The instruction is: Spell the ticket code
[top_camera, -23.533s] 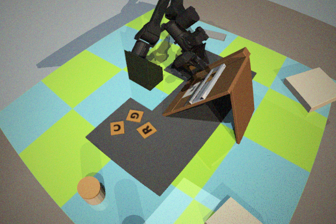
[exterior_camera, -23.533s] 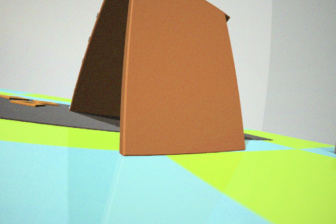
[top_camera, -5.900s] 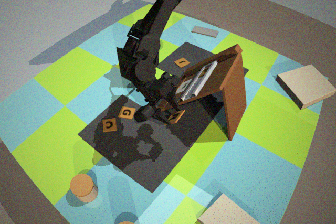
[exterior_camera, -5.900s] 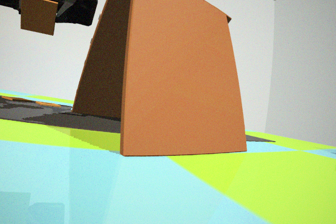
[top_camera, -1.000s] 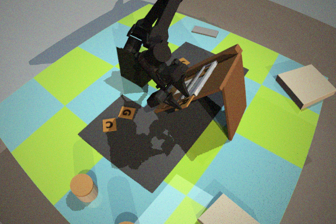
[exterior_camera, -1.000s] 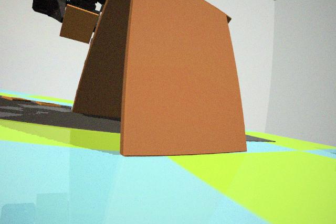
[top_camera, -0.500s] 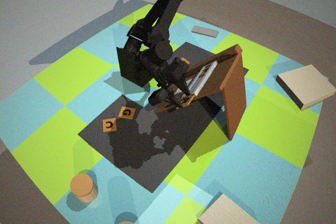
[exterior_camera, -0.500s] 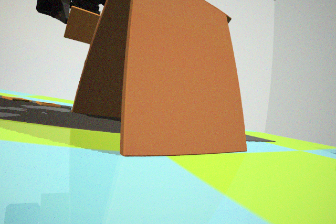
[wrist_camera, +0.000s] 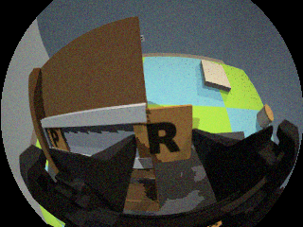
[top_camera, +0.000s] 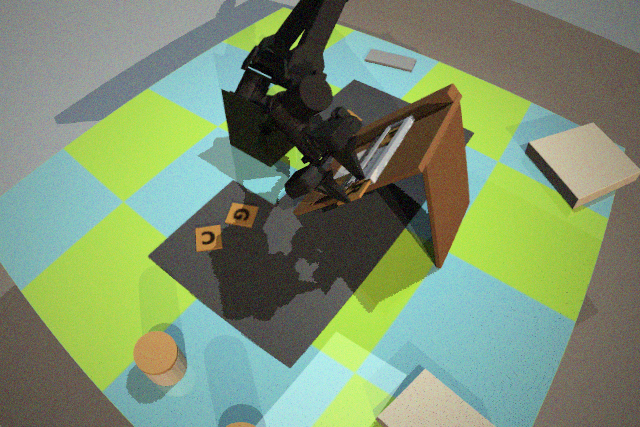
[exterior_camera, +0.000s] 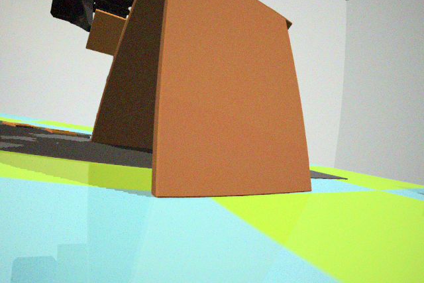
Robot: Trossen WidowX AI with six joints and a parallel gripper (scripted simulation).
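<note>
Now: the white ticket 11 cm to the left of my gripper tip, 10 cm behind it and 8 cm below it. Round my gripper tip: dark mat 17 cm below, 17 cm behind, 9 cm to the left; then grey slab 62 cm to the left, 34 cm behind, 16 cm below.
</note>
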